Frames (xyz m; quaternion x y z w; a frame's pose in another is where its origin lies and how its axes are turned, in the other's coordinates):
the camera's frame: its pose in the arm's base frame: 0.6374 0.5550 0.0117 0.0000 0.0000 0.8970 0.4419
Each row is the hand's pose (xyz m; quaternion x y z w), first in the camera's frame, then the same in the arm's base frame.
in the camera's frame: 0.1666 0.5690 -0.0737 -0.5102 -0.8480 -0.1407 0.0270
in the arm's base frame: 0.0847 0.3403 -0.0620 0.5352 -0.8325 -0.0380 0.1382
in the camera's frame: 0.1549 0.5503 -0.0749 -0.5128 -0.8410 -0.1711 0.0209
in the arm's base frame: 0.1067 0.3425 -0.0632 0.5278 -0.8317 -0.0569 0.1627
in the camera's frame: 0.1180 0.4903 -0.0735 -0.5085 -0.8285 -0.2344 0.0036
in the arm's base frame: 0.1768 0.3498 -0.0618 0.5185 -0.8223 -0.1004 0.2119
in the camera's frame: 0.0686 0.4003 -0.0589 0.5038 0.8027 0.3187 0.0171
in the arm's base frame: 0.2782 0.3654 -0.0472 0.4974 -0.8067 -0.1562 0.2783
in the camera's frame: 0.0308 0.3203 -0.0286 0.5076 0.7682 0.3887 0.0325
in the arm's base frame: 0.3647 0.3842 -0.0169 0.4648 -0.7949 -0.2009 0.3343
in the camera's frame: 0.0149 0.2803 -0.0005 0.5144 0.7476 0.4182 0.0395
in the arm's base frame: 0.4061 0.3960 0.0112 0.4433 -0.7918 -0.2203 0.3577
